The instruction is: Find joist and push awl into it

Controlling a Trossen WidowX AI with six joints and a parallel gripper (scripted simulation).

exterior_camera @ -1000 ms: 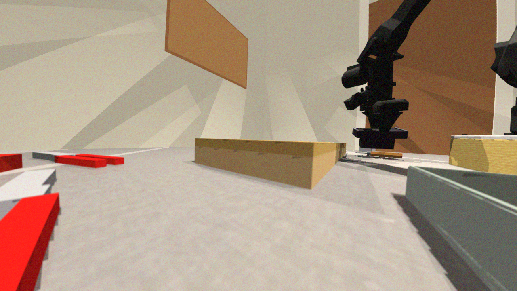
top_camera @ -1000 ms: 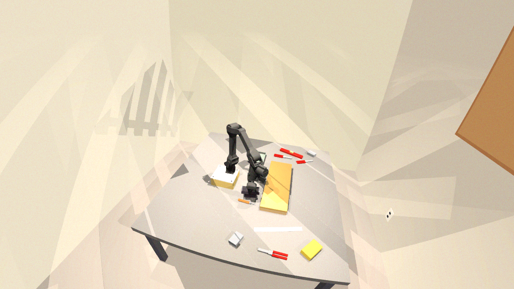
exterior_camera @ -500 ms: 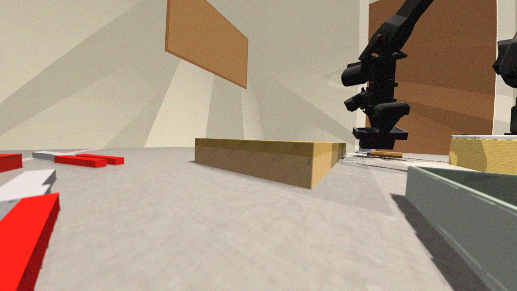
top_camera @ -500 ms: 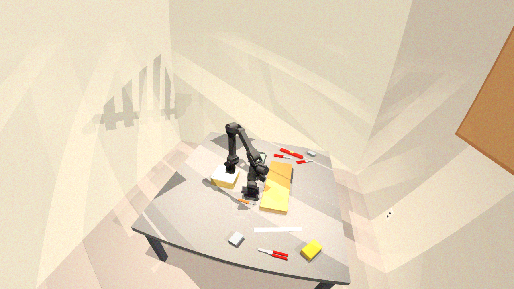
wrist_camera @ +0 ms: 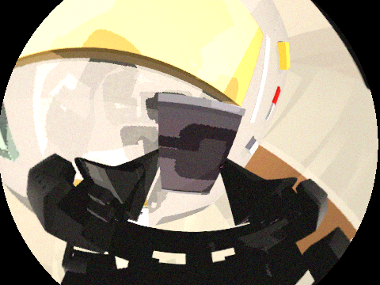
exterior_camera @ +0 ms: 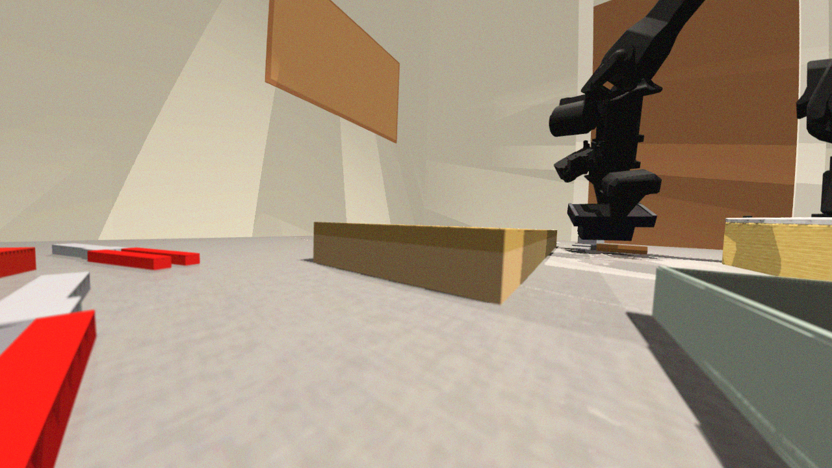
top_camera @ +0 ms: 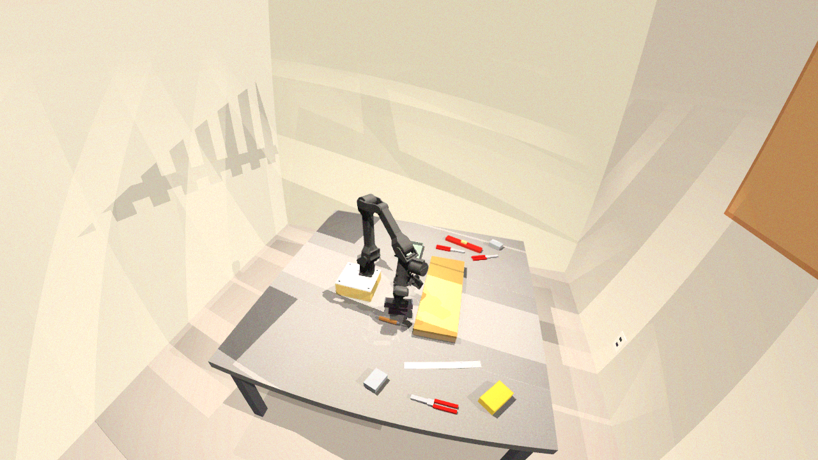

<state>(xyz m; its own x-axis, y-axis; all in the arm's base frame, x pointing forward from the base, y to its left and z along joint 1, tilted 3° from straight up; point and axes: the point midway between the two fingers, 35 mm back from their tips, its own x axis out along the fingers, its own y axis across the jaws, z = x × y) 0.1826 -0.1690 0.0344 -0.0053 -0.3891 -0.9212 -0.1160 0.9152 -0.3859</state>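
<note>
The stud finder lies 2 cm ahead of my gripper tip, 1 cm to the right of it and 2 cm below it. Also, from my gripper tip: white strip 22 cm ahead, 23 cm to the right, 7 cm below; pale green tray 48 cm to the left, 5 cm below; awl 5 cm to the right, 6 cm below.
</note>
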